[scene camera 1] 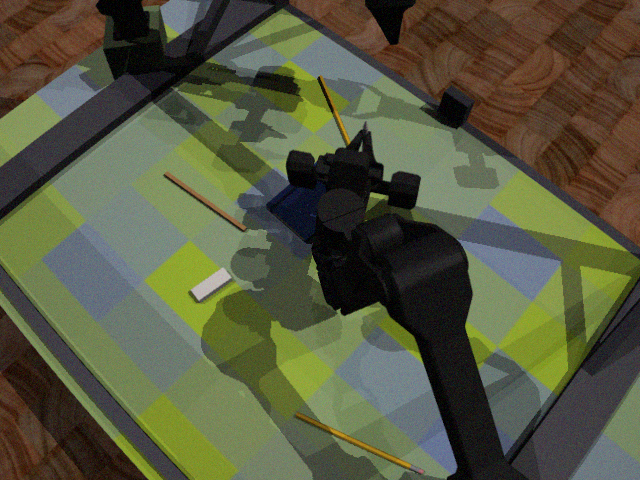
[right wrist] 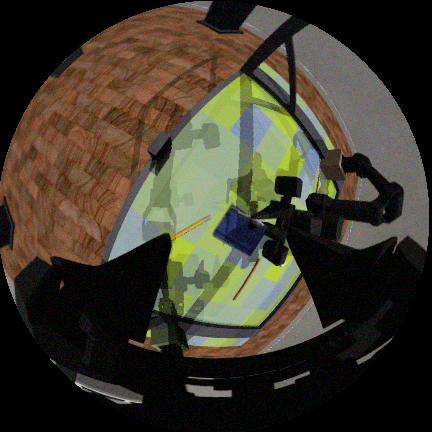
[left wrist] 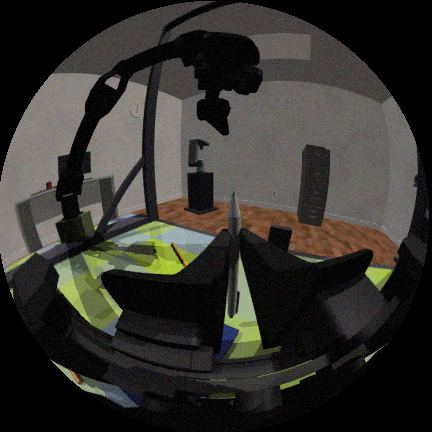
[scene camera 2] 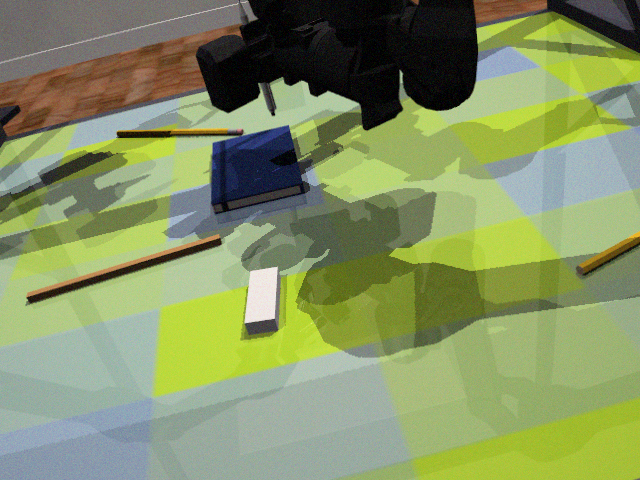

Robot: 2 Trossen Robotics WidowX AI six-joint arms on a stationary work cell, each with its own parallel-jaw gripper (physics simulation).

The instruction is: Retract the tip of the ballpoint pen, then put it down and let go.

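Frame: origin at the left arm's base, x back, y left, z down, level; metres.
Where they show: left gripper, fingertip midpoint: point(scene camera 1: 365, 131) point(right wrist: 251, 219) point(left wrist: 233, 233) point(scene camera 2: 245, 28); right gripper, fingertip midpoint: point(scene camera 1: 393, 30) point(right wrist: 230, 236) point(left wrist: 232, 117); left arm's base at its link origin: point(right wrist: 343, 164); right arm's base at its link origin: point(scene camera 1: 131, 26) point(right wrist: 170, 347) point(left wrist: 72, 215).
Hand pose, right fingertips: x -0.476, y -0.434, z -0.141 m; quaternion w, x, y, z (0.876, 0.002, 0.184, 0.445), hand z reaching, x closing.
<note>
Things, the pixels of their top centre, and the offset from my right fingertips. "pt": a spot on its surface instead.
- grey ballpoint pen at a spot on its surface: point(left wrist: 233, 217) point(scene camera 1: 364, 129) pt dx +0.035, dy +0.099, dz +0.103 m
- blue notebook at its top centre: point(scene camera 2: 253, 160) point(scene camera 1: 316, 194) point(right wrist: 242, 232) dx +0.004, dy +0.166, dz +0.233 m
- yellow pencil at its top centre: point(scene camera 2: 176, 130) point(scene camera 1: 336, 113) point(left wrist: 185, 262) point(right wrist: 177, 235) dx -0.080, dy +0.014, dz +0.238 m
- brown stick at its top centre: point(scene camera 2: 123, 265) point(scene camera 1: 203, 199) point(right wrist: 246, 281) dx -0.130, dy +0.289, dz +0.238 m
- white eraser at its top centre: point(scene camera 2: 261, 293) point(scene camera 1: 211, 283) dx -0.015, dy +0.386, dz +0.233 m
- black block at its top centre: point(scene camera 1: 458, 96) point(right wrist: 158, 142) point(left wrist: 280, 226) dx +0.077, dy -0.123, dz +0.188 m
The grey ballpoint pen point(scene camera 1: 365, 126) point(scene camera 2: 268, 97) point(left wrist: 233, 217) is held in the air, roughly upright, with its pointed end up. Its lower end, with the clip, hangs below the fingers in the left wrist view. Whether the writing tip stands out is too small to tell. My left gripper point(scene camera 1: 364, 136) point(left wrist: 233, 233) is shut on the pen, above the table near the blue notebook point(scene camera 1: 297, 206) point(scene camera 2: 255, 165) point(right wrist: 239, 231). In scene camera 2 its fingers are mostly hidden by its own dark body. My right gripper point(right wrist: 230, 236) is open and empty, high above the table and apart from the pen.
A yellow pencil point(scene camera 1: 333, 111) point(scene camera 2: 180, 132) point(right wrist: 190, 229) lies beyond the notebook. A brown stick point(scene camera 1: 204, 200) point(scene camera 2: 124, 267) and a white eraser point(scene camera 1: 210, 284) point(scene camera 2: 262, 297) lie left of the left arm. Another pencil point(scene camera 1: 356, 441) lies near the bottom. A black block point(scene camera 1: 454, 107) stands at the table edge.
</note>
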